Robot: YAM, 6 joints.
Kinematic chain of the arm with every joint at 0, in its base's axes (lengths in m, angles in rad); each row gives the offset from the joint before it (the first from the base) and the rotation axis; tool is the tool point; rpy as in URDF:
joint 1: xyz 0 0 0.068 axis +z
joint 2: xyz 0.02 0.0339 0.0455 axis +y
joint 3: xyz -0.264 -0.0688 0 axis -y
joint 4: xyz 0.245 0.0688 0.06 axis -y
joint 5: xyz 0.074 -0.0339 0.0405 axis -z
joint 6: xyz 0.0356 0 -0.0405 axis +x
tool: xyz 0 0 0 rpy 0 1.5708 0
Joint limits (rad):
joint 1: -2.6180..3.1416
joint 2: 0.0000..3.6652
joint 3: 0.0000..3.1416
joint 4: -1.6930..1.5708
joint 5: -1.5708..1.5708
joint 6: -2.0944..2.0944
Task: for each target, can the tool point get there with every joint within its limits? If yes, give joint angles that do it. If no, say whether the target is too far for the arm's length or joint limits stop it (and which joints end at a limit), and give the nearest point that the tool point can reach.
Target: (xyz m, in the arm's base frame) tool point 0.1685 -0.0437 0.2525
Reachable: yes | joints -0.1562 1.0587 0.8567 -1.0748 0.4970 -0.3339
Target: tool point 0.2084 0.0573 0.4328
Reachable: yes | joints 0.3881 1.2859 1.6493 -1.2648 0.8110 1.4838
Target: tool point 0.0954 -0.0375 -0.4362
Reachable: no: joint limits stop it (at a limit: joint 2) | nearest point 0.1202 -0.0472 -0.3600 | short by 0.081 m
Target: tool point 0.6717 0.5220 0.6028
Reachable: no: too far | nearest point 0.4416 0.3432 0.4311 | short by 0.338 m
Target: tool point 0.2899 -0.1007 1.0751
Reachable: no: too far | nearest point 0.1879 -0.0653 0.7132 | short by 0.378 m
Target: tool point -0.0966 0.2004 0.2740
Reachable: yes | joints 1.8892 1.0357 0.7038 -0.1458 -0.9522 -1.2660
